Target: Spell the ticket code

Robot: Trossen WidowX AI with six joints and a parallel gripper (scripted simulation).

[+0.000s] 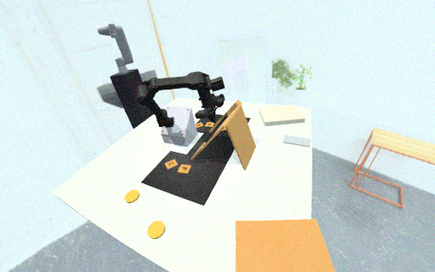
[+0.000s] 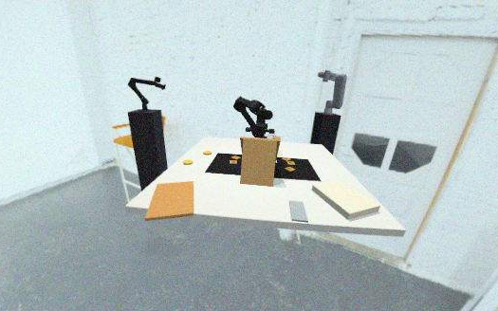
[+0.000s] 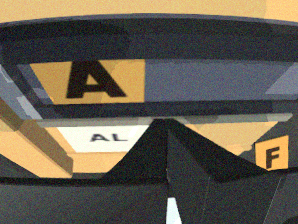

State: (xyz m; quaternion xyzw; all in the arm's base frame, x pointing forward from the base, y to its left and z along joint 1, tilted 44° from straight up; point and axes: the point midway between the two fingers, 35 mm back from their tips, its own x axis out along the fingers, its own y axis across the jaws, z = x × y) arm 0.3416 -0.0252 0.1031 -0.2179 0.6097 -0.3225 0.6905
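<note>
Right now the letter tile is 30 mm behind my gripper tip, 240 mm to the left of it and 200 mm below it. From my gripper tip the other things lie so: white ticket (30 mm behind, 40 mm to the left, 100 mm below); black mat (140 mm behind, 60 mm to the left, 200 mm below); grey card (450 mm ahead, 140 mm to the left, 200 mm below).
</note>
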